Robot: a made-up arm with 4 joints.
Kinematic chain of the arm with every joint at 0, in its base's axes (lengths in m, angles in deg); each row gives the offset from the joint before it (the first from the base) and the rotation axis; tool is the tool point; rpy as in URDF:
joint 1: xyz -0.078 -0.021 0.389 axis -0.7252 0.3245 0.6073
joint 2: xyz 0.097 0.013 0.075 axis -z
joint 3: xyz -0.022 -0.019 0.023 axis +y
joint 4: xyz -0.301 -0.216 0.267 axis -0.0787 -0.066 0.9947
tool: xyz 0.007 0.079 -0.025 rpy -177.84 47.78 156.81
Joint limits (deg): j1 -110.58..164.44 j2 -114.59..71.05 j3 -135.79..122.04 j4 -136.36..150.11
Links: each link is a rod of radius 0.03 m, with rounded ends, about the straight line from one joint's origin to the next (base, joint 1, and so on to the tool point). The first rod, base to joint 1, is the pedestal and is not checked.
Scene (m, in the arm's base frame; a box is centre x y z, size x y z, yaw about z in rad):
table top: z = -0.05
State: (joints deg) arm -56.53 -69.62 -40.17 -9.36
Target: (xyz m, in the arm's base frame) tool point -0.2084 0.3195 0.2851
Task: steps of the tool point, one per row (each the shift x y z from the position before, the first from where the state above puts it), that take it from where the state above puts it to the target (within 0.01 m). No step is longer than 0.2 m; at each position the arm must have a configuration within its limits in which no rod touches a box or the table.
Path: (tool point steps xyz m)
1: -0.0836 0.1369 -0.0755
2: -0.0373 0.1665 -0.0301
3: 0.0079 0.1672 0.0223
4: 0.0442 0.1409 0.0721
5: 0.0661 0.0938 0.1113

